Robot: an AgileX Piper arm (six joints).
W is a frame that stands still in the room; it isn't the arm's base.
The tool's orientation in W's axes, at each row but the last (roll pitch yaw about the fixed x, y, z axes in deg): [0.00 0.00 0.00]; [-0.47 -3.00 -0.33]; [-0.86 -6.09 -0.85]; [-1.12 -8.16 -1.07]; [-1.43 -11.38 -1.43]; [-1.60 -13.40 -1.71]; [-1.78 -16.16 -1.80]
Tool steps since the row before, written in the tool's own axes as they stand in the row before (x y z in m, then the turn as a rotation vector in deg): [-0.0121 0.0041 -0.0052 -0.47 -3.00 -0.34]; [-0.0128 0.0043 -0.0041 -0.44 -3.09 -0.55]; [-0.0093 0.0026 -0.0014 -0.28 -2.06 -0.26]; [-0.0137 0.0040 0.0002 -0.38 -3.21 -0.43]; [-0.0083 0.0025 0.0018 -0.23 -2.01 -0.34]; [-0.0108 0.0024 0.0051 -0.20 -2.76 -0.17]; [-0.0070 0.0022 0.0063 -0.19 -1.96 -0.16]
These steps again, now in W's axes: [-0.0121 0.0041 -0.0052 -0.47 -3.00 -0.34]; [-0.0125 0.0043 -0.0048 -0.43 -3.09 -0.55]; [-0.0091 0.0027 -0.0024 -0.28 -2.06 -0.26]; [-0.0135 0.0043 -0.0018 -0.38 -3.21 -0.42]; [-0.0084 0.0028 0.0001 -0.22 -2.01 -0.33]; [-0.0116 0.0029 0.0024 -0.26 -2.76 -0.14]; [-0.0084 0.0027 0.0040 -0.22 -1.96 -0.15]
